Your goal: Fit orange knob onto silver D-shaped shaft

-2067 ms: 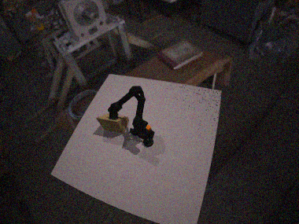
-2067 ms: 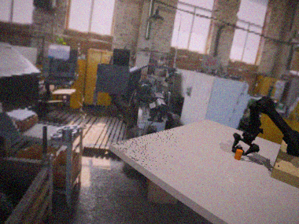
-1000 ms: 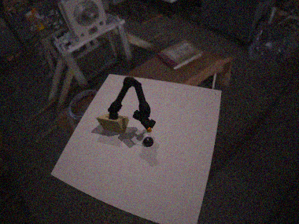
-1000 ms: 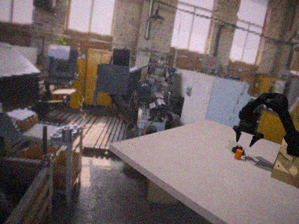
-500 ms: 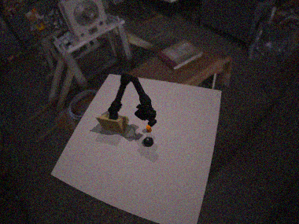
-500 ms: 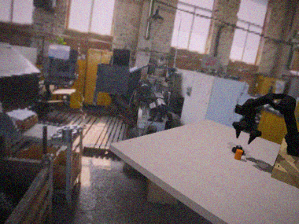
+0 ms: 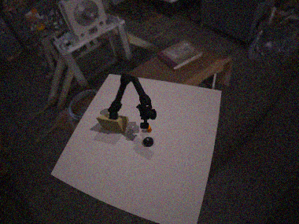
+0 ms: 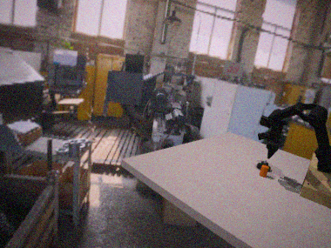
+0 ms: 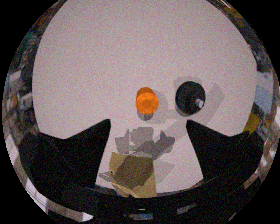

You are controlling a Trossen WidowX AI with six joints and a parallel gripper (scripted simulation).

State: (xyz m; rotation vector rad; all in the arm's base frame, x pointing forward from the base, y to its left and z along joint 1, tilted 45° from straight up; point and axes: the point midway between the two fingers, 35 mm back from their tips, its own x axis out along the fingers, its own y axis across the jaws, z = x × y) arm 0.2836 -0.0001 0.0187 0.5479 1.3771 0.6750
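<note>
Right now the orange knob is 8 cm below my gripper tip. Round my gripper tip: round dark pedestal 2 cm ahead, 11 cm to the right, 10 cm below.
</note>
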